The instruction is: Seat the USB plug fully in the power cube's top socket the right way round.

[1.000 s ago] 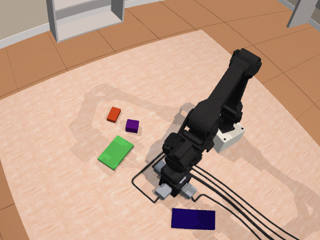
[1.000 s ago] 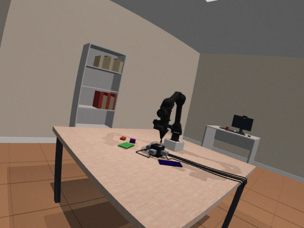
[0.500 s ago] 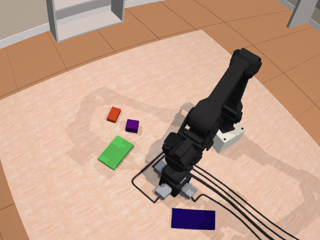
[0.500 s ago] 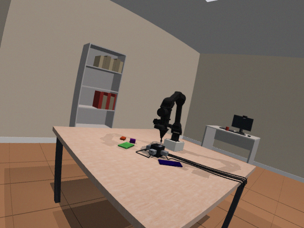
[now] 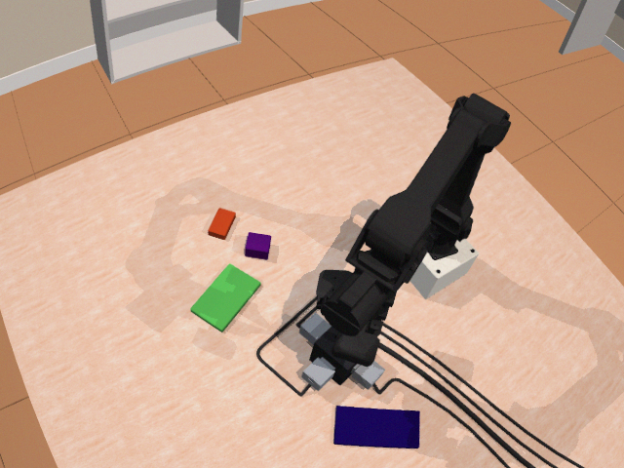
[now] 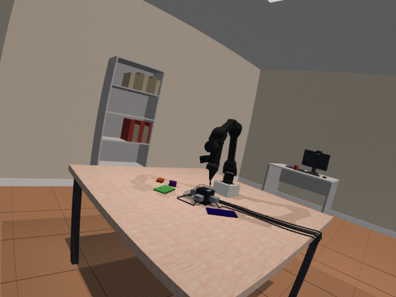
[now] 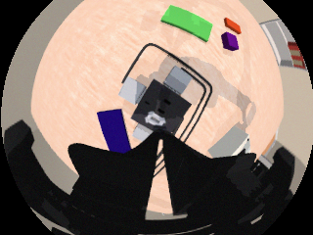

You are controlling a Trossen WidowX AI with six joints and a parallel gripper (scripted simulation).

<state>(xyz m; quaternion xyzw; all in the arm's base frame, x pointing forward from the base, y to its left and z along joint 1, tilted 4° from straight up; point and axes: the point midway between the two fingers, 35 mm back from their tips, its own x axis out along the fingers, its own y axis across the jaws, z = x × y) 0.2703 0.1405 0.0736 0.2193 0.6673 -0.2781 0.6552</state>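
Now: the USB plug 20 mm below my gripper tip. From my gripper tip the other things lie so: green pad (160 mm ahead, 200 mm to the right, 130 mm below); then navy flat block (150 mm to the left, 130 mm below); then grey socket (10 mm to the left, 70 mm below).
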